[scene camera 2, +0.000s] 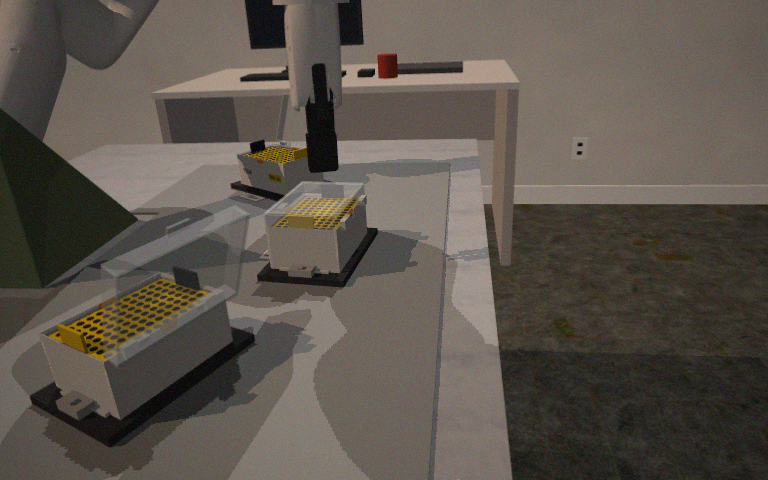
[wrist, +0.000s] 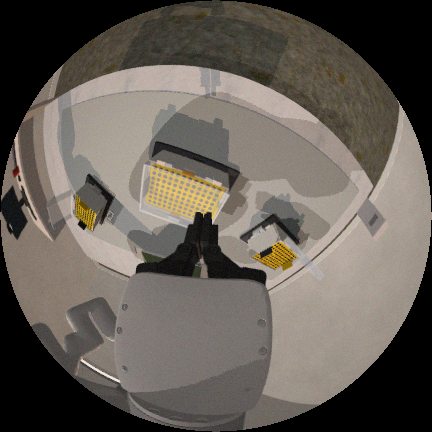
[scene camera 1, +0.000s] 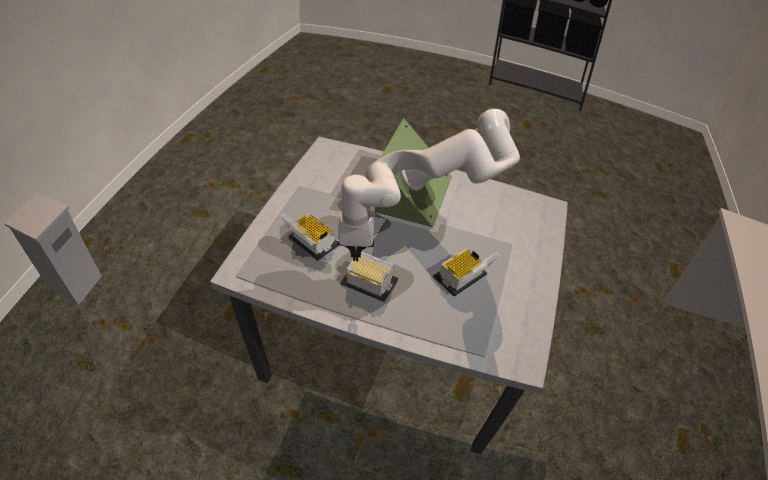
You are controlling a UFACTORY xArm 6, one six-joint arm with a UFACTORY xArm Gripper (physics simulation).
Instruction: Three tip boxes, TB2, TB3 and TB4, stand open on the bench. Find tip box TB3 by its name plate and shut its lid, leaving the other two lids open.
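Where they show: gripper, fingertip midpoint: (scene camera 2: 323, 170) (wrist: 204, 221) (scene camera 1: 355, 257); arm's base, link origin: (scene camera 1: 411, 174).
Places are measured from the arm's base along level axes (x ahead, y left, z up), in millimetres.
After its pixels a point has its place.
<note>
The middle tip box (scene camera 1: 362, 284) {z -96, x 468, y 5 mm} (scene camera 2: 303, 249) {z -91, x 423, y -47 mm} (wrist: 182, 192) {z -49, x 446, y 9 mm} has its clear lid (scene camera 2: 317, 189) {z -49, x 419, y 42 mm} down level over the yellow tip rack. The box at the left in scene camera 1 (scene camera 1: 321, 245) {z -92, x 372, y -185 mm} (scene camera 2: 169, 362) {z -98, x 371, y -258 mm} (wrist: 262, 236) {z -100, x 359, y -180 mm} has its clear lid tilted open. The box at the right in scene camera 1 (scene camera 1: 458, 278) {z -69, x 347, y 284 mm} (scene camera 2: 257, 172) {z -89, x 254, y 251 mm} (wrist: 90, 196) {z -91, x 335, y 254 mm} has its lid standing open. The name plates are too small or hidden to read. My gripper (scene camera 1: 355, 258) {z -4, x 449, y -26 mm} (scene camera 2: 322, 168) {z -4, x 449, y -26 mm} (wrist: 204, 221) {z -4, x 449, y -26 mm} is shut and empty, just above the middle box's rear edge; contact cannot be told.
The boxes stand on dark bases on a grey mat (scene camera 1: 424, 322) {z -126, x 510, y 230 mm} (scene camera 2: 385, 384) {z -126, x 545, y -232 mm} on the bench (scene camera 1: 526, 226) {z -129, x -57, y 464 mm}. A green angular mount (scene camera 1: 404, 141) {z 64, x -104, y -68 mm} (scene camera 2: 33, 226) {z -55, x 110, y -79 mm} stands behind them. A desk (scene camera 2: 198, 84) with a red cup (scene camera 2: 387, 66) stands beyond.
</note>
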